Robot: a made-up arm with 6 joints.
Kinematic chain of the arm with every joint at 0, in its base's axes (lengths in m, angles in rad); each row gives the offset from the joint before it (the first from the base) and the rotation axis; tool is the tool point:
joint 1: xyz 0 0 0.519 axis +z
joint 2: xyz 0 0 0 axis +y
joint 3: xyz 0 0 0.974 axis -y
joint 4: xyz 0 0 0 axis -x
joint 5: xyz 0.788 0 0 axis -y
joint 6: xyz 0 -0.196 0 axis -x
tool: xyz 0 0 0
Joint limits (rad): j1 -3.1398..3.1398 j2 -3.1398..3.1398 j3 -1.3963..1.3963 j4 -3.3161..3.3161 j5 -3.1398..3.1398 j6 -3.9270..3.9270
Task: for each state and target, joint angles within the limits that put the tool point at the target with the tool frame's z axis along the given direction. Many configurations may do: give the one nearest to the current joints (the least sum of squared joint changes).
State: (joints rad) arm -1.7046 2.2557 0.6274 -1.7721 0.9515 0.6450
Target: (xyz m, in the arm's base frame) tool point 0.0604 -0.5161 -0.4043 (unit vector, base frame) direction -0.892 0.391 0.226
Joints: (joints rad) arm -1.6818 1.8284 -0.1186 -2.2119 0.1081 0.2772
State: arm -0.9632 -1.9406 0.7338 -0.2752 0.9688 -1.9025
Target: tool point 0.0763 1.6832 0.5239 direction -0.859 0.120 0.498
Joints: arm -1.7226 -1.8568 1.0243 -0.4175 0.9119 -1.7197
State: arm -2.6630 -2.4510 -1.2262 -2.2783 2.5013 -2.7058
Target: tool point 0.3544 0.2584 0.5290 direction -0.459 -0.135 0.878
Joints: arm -2.2855 -2.5014 -0.9114 -2.0962 2.0333 -2.9059
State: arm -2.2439 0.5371 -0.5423 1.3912 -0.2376 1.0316
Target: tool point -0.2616 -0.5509 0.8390 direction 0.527 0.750 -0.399
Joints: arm -2.0377 0.1223 -1.0424 1.6441 -0.0406 1.3639
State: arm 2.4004 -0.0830 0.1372 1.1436 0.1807 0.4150
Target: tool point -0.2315 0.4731 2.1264 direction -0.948 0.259 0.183
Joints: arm 2.0566 0.0193 0.6717 1.4881 -0.7492 0.3266
